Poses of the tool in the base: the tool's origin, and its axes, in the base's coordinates. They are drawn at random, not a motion.
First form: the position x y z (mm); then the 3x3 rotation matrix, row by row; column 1 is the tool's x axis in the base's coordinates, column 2 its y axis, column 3 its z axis. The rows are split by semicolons.
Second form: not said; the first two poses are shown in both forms.
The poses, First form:
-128 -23 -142; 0.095 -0.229 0.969; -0.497 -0.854 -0.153; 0.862 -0.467 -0.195
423 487 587; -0.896 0.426 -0.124; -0.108 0.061 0.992; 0.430 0.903 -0.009
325 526 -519; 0.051 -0.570 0.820; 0.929 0.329 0.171; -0.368 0.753 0.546
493 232 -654; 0.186 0.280 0.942; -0.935 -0.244 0.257; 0.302 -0.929 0.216
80 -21 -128; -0.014 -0.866 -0.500; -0.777 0.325 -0.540; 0.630 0.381 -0.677
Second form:
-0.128 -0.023 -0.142; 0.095 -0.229 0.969; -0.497 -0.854 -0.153; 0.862 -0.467 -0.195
0.423 0.487 0.587; -0.896 0.426 -0.124; -0.108 0.061 0.992; 0.430 0.903 -0.009
0.325 0.526 -0.519; 0.051 -0.570 0.820; 0.929 0.329 0.171; -0.368 0.753 0.546
0.493 0.232 -0.654; 0.186 0.280 0.942; -0.935 -0.244 0.257; 0.302 -0.929 0.216
0.080 -0.021 -0.128; -0.014 -0.866 -0.500; -0.777 0.325 -0.540; 0.630 0.381 -0.677

